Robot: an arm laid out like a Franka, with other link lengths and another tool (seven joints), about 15 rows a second.
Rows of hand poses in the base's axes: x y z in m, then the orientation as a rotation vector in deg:
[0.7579 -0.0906 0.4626 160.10 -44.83 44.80]
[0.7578 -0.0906 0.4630 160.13 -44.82 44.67]
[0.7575 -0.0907 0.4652 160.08 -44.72 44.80]
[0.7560 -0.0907 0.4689 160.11 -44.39 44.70]
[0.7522 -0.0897 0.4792 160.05 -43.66 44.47]
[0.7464 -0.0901 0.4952 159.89 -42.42 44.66]
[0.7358 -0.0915 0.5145 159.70 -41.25 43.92]
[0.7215 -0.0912 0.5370 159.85 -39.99 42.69]
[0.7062 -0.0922 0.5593 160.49 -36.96 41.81]
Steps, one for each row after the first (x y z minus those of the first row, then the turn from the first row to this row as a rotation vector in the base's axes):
[-0.0001 0.0000 0.0004 0.01 0.09 0.00]
[-0.0004 -0.0001 0.0026 -0.06 0.01 0.05]
[-0.0019 -0.0001 0.0063 -0.17 0.12 0.24]
[-0.0057 0.0009 0.0166 -0.53 0.36 0.59]
[-0.0115 0.0005 0.0326 -1.15 0.37 1.24]
[-0.0221 -0.0009 0.0519 -1.82 1.01 1.74]
[-0.0364 -0.0006 0.0744 -2.24 1.98 2.38]
[-0.0517 -0.0016 0.0967 -2.85 2.86 4.27]

